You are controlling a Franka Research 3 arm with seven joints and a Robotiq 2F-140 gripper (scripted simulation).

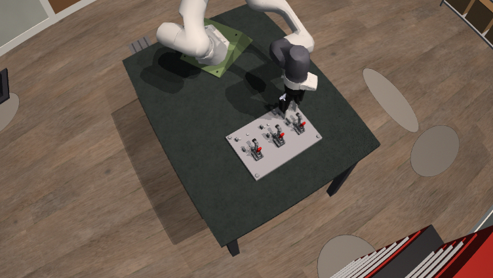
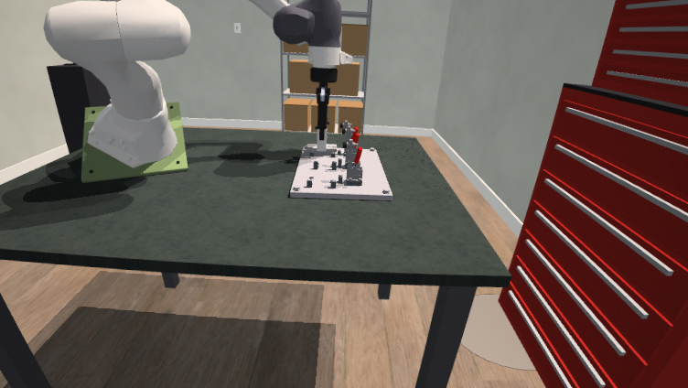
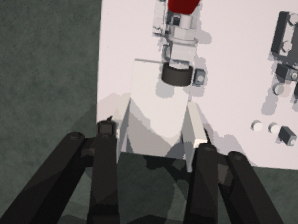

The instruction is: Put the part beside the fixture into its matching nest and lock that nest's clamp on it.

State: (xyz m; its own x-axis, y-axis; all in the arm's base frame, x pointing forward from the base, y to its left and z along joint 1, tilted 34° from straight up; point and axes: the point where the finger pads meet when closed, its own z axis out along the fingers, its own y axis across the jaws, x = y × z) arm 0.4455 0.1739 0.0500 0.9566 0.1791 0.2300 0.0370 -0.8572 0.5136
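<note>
Right now my hand is 3 cm above the part. Also, from my hand: light grey fixture plate (11 cm to the right, 6 cm ahead, 5 cm below); then clamp (8 cm ahead, 1 cm below).
</note>
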